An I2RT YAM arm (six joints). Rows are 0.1 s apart.
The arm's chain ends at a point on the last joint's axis. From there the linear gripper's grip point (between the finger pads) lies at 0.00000 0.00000 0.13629 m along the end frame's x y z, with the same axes.
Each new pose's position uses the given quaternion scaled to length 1; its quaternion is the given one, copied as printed.
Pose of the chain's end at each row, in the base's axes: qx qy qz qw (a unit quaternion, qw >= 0); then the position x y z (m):
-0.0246 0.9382 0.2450 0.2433 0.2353 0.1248 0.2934
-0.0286 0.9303 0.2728 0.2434 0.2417 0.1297 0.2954
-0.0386 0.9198 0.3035 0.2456 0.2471 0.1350 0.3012
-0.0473 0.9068 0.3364 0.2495 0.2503 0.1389 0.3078
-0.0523 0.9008 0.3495 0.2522 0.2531 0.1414 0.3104
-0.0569 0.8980 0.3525 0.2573 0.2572 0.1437 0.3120
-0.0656 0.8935 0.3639 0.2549 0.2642 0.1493 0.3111
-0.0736 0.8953 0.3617 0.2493 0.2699 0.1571 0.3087
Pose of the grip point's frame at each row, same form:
-0.0246 0.9382 0.2450 0.2433 0.2959 0.1891 0.1896
-0.0286 0.9303 0.2728 0.2434 0.3013 0.2008 0.1955
-0.0386 0.9198 0.3035 0.2456 0.3055 0.2137 0.2065
-0.0473 0.9068 0.3364 0.2495 0.3076 0.2253 0.2193
-0.0523 0.9008 0.3495 0.2522 0.3100 0.2308 0.2247
-0.0569 0.8980 0.3525 0.2573 0.3147 0.2340 0.2276
-0.0656 0.8935 0.3639 0.2549 0.3198 0.2425 0.2286
-0.0736 0.8953 0.3617 0.2493 0.3235 0.2504 0.2250

